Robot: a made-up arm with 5 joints. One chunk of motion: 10 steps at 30 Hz.
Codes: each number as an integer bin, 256 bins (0 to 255) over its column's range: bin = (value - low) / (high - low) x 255, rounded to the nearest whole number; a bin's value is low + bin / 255 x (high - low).
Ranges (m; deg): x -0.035..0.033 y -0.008..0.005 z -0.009..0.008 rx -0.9..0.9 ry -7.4..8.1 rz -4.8..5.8
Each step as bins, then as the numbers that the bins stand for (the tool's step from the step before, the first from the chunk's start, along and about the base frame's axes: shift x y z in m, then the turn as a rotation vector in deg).
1 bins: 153 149 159 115 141 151
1 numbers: 0.00580 -0.00040 0.00160 -0.088 1.171 1.477
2 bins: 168 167 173 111 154 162
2 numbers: 0.00980 0.00051 0.00253 -0.116 1.961 1.934
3 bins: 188 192 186 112 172 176
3 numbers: 0.01513 0.00179 0.00340 -0.109 3.055 2.516
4 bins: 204 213 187 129 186 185
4 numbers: 0.01940 0.00286 0.00347 0.011 3.906 2.890
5 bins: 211 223 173 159 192 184
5 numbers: 0.02127 0.00337 0.00253 0.222 4.271 2.849
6 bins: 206 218 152 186 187 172
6 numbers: 0.01993 0.00311 0.00113 0.413 3.967 2.350
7 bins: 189 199 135 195 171 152
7 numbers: 0.01540 0.00215 0.00000 0.476 2.994 1.518
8 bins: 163 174 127 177 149 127
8 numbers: 0.00847 0.00087 -0.00053 0.349 1.657 0.479
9 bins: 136 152 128 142 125 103
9 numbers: 0.00127 -0.00025 -0.00047 0.102 0.198 -0.518
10 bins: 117 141 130 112 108 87
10 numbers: -0.00380 -0.00081 -0.00033 -0.109 -0.835 -1.184
